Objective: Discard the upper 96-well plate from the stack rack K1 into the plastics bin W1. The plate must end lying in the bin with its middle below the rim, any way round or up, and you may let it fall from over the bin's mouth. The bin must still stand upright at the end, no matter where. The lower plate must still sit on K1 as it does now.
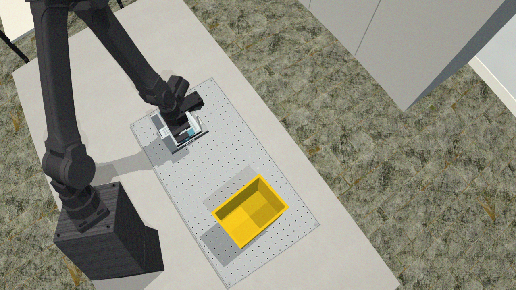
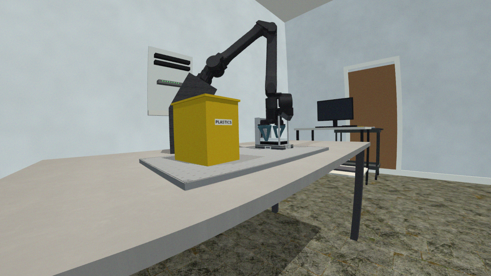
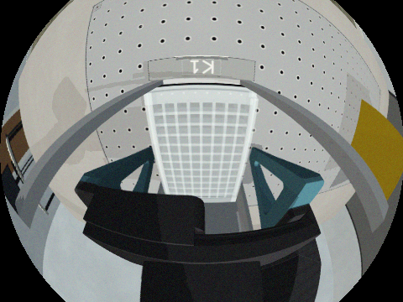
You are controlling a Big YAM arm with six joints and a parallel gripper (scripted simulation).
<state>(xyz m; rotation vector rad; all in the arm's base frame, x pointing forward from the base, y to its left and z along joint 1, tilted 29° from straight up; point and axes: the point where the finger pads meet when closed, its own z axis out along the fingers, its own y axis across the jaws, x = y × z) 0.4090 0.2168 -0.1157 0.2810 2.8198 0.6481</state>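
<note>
Now: hand 1 cm above the white 96-well plate. Also, from my hand: yellow plastics bin W1 (2 cm behind, 39 cm to the right, 4 cm above); then black plate (2 cm below).
</note>
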